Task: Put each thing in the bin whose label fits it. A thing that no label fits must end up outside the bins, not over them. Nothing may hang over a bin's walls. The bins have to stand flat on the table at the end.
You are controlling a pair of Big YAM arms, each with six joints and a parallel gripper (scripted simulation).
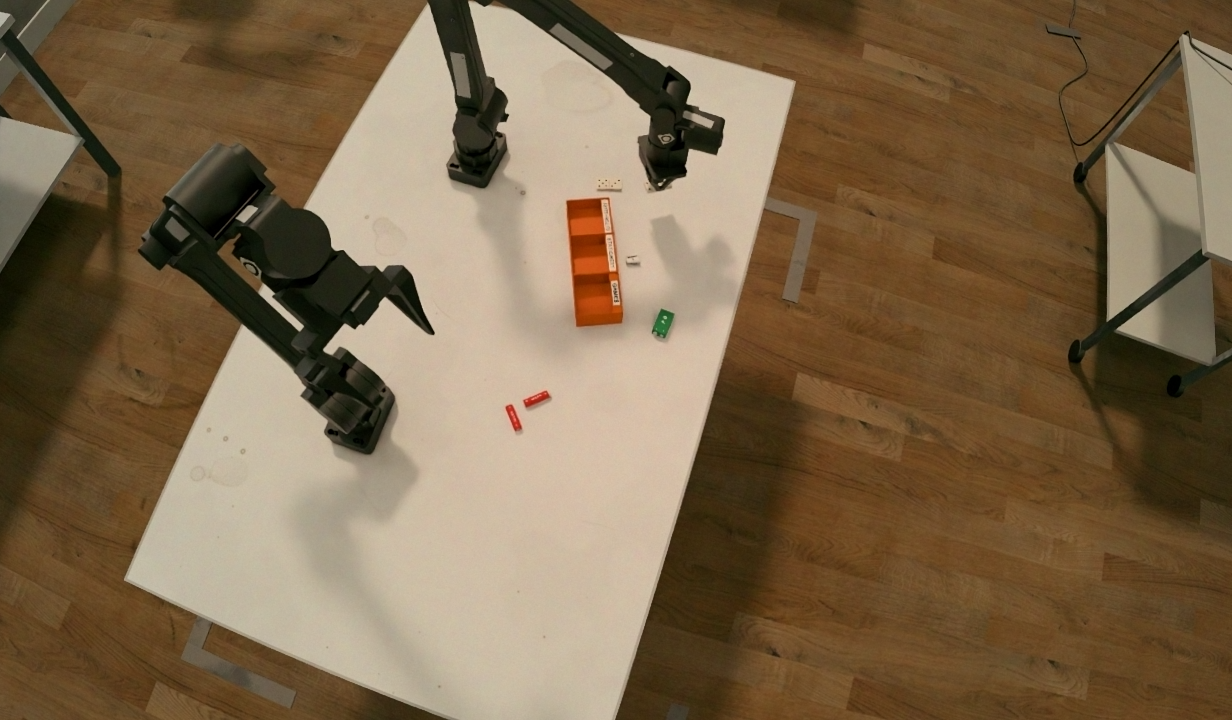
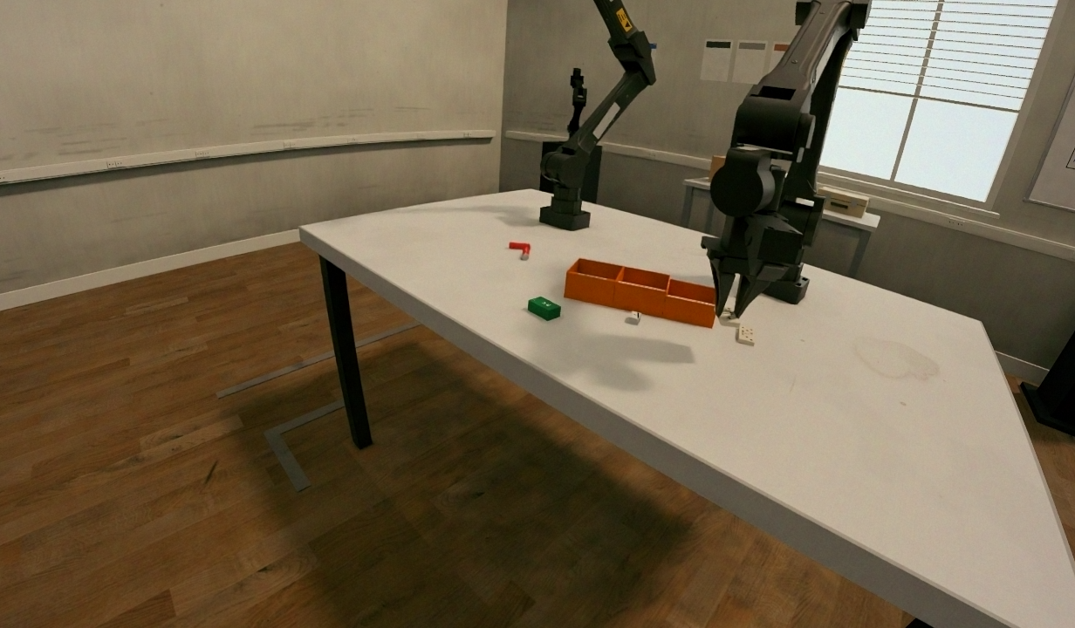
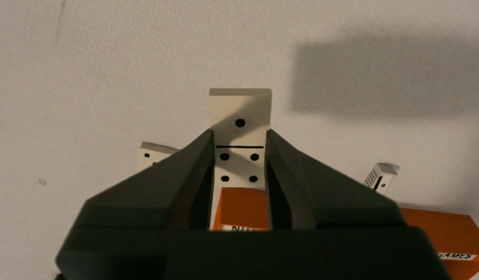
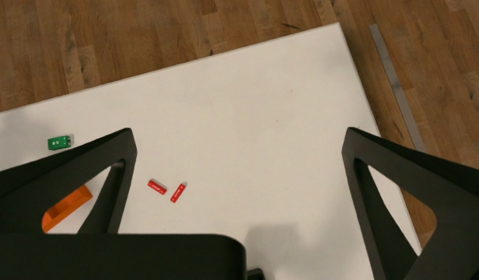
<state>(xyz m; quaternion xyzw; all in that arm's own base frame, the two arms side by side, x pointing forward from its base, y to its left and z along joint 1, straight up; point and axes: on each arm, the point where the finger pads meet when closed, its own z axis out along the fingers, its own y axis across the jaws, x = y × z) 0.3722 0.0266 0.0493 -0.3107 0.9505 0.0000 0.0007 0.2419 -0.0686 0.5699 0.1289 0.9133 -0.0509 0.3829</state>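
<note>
Now: the orange three-compartment bin 70 mm behind my left hand, 170 mm to the right of it and 50 mm below it. Round my left hand: white sharpener-like block (10 mm behind, 140 mm to the right, 60 mm below).
</note>
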